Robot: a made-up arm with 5 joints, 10 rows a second.
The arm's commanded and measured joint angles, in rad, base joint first. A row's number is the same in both.
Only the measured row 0 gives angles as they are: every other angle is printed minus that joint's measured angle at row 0.
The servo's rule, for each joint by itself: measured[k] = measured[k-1] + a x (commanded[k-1-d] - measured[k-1]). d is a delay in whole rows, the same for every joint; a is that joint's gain. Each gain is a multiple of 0.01, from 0.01 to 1. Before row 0 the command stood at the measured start. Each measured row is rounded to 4 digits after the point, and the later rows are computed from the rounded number. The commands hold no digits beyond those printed.
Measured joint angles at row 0:
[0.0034 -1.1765 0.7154 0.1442 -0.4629]
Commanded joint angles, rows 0 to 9:
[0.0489 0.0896 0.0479 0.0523 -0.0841]
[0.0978 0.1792 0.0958 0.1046 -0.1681]
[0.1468 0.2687 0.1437 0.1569 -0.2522]
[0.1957 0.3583 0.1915 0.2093 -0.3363]
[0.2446 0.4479 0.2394 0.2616 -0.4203]
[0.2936 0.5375 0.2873 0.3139 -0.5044]
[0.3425 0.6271 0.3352 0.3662 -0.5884]
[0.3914 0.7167 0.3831 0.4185 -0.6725]
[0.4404 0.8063 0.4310 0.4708 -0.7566]
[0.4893 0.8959 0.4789 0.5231 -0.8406]
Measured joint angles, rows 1 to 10:
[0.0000 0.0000 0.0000 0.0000 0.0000]
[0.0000 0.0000 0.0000 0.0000 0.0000]
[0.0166 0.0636 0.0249 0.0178 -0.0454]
[0.0442 0.1457 0.0618 0.0473 -0.1117]
[0.0791 0.2330 0.1044 0.0846 -0.1876]
[0.1187 0.3220 0.1497 0.1270 -0.2679]
[0.1615 0.4114 0.1963 0.1728 -0.3502]
[0.2064 0.5009 0.2436 0.2208 -0.4335]
[0.2527 0.5905 0.2912 0.2702 -0.5171]
[0.2999 0.6801 0.3390 0.3206 -0.6010]
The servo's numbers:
d 2
a 0.34 0.71 0.52 0.34 0.54

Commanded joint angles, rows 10 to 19:
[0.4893 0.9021 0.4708 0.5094 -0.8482]
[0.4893 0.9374 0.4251 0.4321 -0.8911]
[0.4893 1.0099 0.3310 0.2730 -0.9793]
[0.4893 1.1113 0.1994 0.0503 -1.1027]
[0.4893 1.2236 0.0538 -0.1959 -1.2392]
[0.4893 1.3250 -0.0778 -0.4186 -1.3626]
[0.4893 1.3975 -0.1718 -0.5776 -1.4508]
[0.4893 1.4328 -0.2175 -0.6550 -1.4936]
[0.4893 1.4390 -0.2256 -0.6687 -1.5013]
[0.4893 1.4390 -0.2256 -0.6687 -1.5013]
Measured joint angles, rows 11 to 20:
[0.3477 0.7697 0.3868 0.3717 -0.6850]
[0.3958 0.8593 0.4347 0.4232 -0.7690]
[0.4276 0.8897 0.4535 0.4525 -0.8118]
[0.4486 0.9236 0.4387 0.4456 -0.8546]
[0.4624 0.9849 0.3827 0.3869 -0.9219]
[0.4715 1.0746 0.2874 0.2725 -1.0195]
[0.4776 1.1804 0.1659 0.1132 -1.1381]
[0.4816 1.2831 0.0392 -0.0676 -1.2593]
[0.4842 1.3643 -0.0705 -0.2410 -1.3627]
[0.4859 1.4129 -0.1469 -0.3818 -1.4334]

